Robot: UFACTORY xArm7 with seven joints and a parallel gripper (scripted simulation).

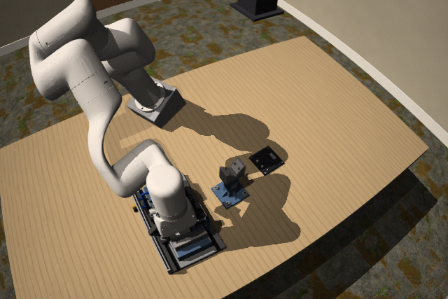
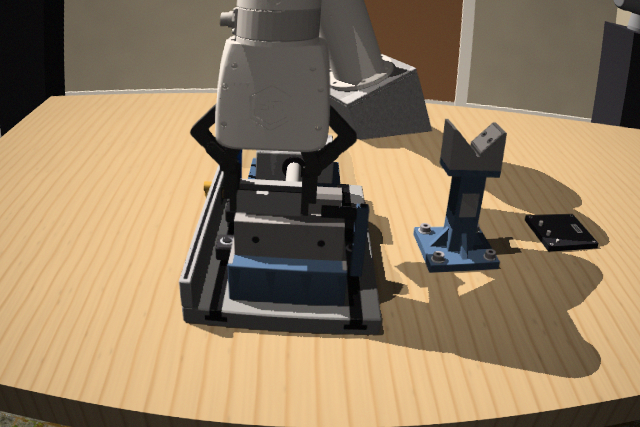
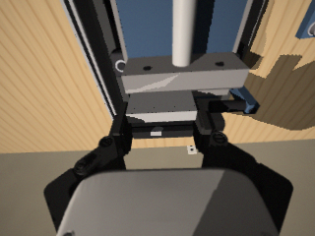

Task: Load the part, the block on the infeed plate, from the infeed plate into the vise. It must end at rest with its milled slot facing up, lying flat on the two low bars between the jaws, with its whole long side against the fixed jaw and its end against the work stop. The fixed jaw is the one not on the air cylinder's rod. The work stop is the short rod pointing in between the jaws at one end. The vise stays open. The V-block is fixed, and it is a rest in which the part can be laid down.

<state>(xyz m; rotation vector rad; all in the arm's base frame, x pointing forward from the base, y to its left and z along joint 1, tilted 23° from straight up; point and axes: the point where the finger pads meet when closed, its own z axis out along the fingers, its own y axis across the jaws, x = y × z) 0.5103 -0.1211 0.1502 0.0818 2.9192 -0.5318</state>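
My gripper is now right at the part. Also, from my hand: work stop (70 mm to the left, 20 mm below, 10 mm ahead); fixed jaw (30 mm below, 30 mm ahead, 20 mm to the left); moving jaw (30 mm below, 30 mm behind, 20 mm to the left).
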